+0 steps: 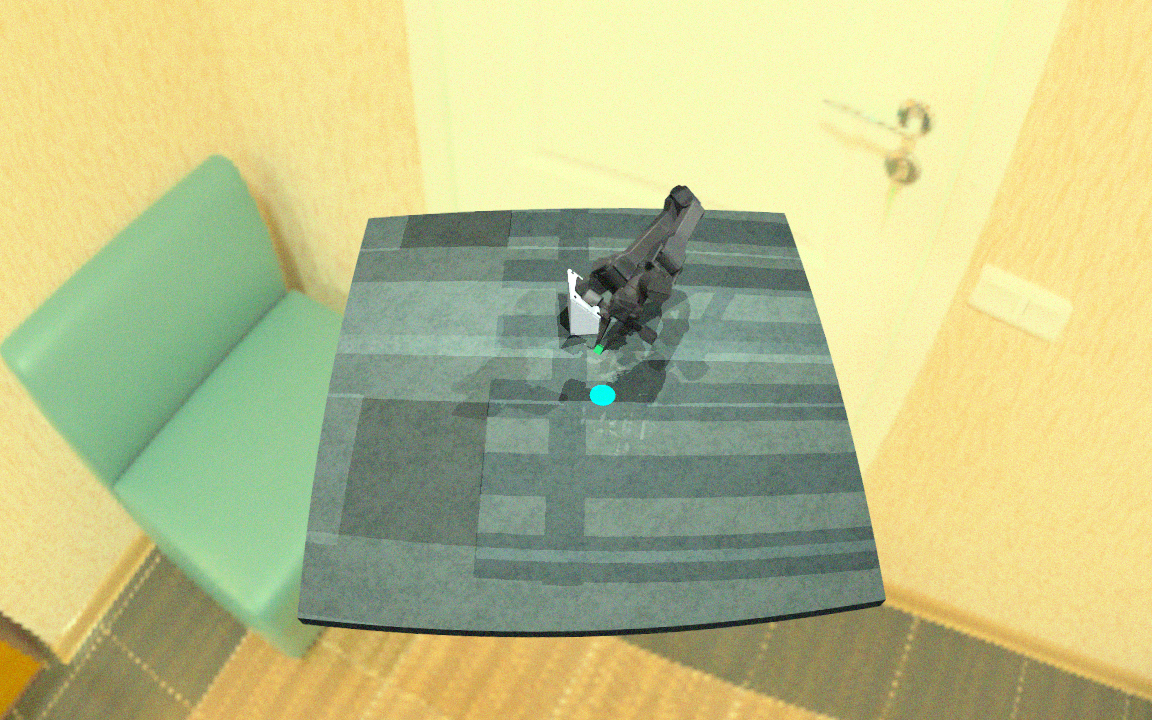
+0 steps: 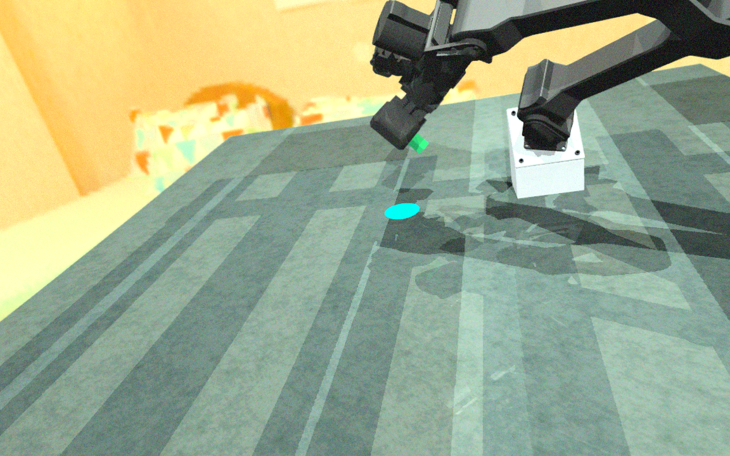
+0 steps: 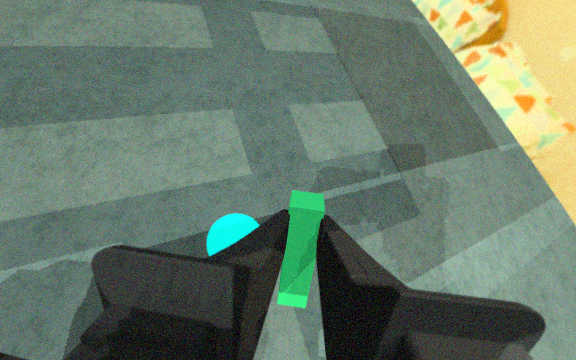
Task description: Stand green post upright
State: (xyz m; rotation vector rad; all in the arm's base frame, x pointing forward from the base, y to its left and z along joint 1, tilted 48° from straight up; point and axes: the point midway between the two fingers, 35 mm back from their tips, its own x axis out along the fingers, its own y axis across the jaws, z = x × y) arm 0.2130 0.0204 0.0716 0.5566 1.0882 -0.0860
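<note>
My gripper tip is now 20 mm short of the cyan circle, 10 mm to the right of it and 150 mm above it. From my gripper tip the other things lie so: green post 10 mm behind, 20 mm below.
</note>
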